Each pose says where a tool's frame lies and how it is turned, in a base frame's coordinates. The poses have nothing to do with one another.
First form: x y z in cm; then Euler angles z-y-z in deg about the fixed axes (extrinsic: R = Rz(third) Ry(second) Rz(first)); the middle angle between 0 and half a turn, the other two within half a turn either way.
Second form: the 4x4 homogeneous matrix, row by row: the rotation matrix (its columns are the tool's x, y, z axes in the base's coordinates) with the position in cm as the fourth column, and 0 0 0 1 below. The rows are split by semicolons. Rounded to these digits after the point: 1 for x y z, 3 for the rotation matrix.
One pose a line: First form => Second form
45.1 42.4 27.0 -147.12 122.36 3.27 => 0.480 -0.242 0.843 45.1; -0.516 -0.855 0.048 42.4; 0.709 -0.459 -0.535 27.0; 0 0 0 1
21.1 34.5 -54.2 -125.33 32.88 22.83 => -0.131 0.856 0.500 21.1; -0.940 -0.267 0.211 34.5; 0.314 -0.443 0.840 -54.2; 0 0 0 1
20.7 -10.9 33.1 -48.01 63.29 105.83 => 0.633 -0.735 -0.244 20.7; 0.492 0.139 0.859 -10.9; -0.598 -0.664 0.449 33.1; 0 0 0 1
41.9 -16.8 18.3 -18.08 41.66 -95.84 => -0.381 0.922 -0.068 41.9; -0.675 -0.327 -0.661 -16.8; -0.632 -0.206 0.747 18.3; 0 0 0 1
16.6 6.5 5.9 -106.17 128.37 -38.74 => -0.466 -0.639 0.612 16.6; -0.857 0.156 -0.491 6.5; 0.218 -0.753 -0.621 5.9; 0 0 0 1
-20.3 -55.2 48.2 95.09 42.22 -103.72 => 0.983 0.089 -0.159 -20.3; -0.172 0.738 -0.653 -55.2; 0.060 0.669 0.741 48.2; 0 0 0 1
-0.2 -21.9 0.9 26.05 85.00 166.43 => -0.179 -0.174 -0.968 -0.2; -0.409 -0.882 0.234 -21.9; -0.895 0.437 0.087 0.9; 0 0 0 1
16.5 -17.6 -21.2 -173.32 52.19 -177.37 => 0.603 -0.117 -0.789 16.5; 0.144 0.989 -0.036 -17.6; 0.785 -0.092 0.613 -21.2; 0 0 0 1
